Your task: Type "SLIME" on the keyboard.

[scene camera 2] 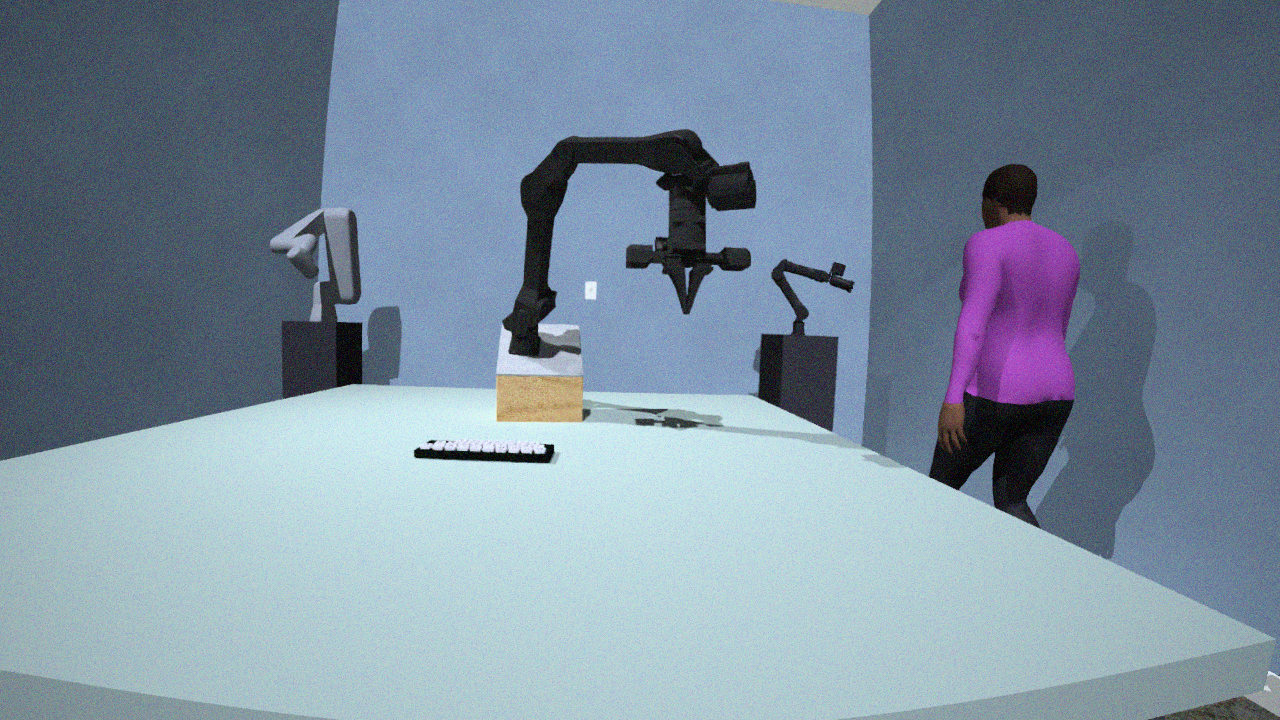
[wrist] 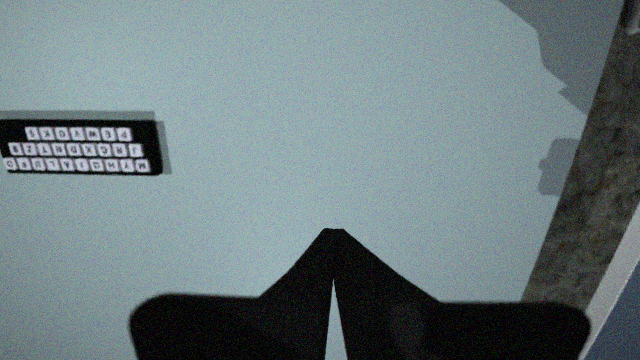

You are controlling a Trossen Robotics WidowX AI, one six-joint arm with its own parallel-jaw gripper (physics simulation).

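Pixels of known places: gripper, fingertip midpoint: (scene camera 2: 686,314) (wrist: 332,238); arm's base at its link origin: (scene camera 2: 524,345).
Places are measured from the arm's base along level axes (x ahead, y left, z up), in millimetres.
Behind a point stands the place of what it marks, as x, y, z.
Note:
The keyboard (scene camera 2: 484,451) {366, -13, -143} (wrist: 80,150) {341, -4, -139} is a small black block with white keys lying on the table. In the wrist view it is at the left, its letters upside down, in three rows, with its left end at the frame's edge. My gripper (scene camera 2: 686,310) {341, 283, 67} (wrist: 332,238) {341, 283, 67} is shut and empty, its fingertips together and pointing down. It hangs high above the table, to the right of the keyboard in both views, and touches nothing.
The pale table (scene camera 2: 626,555) {667, 169, -156} (wrist: 300,125) {324, 261, -156} has its edge at the right of the wrist view. My arm stands on a wooden block (scene camera 2: 539,398) {68, 40, -106}. Beyond the table are a grey arm (scene camera 2: 341,255), a small black arm (scene camera 2: 789,291) and a person in a purple top (scene camera 2: 1020,308).

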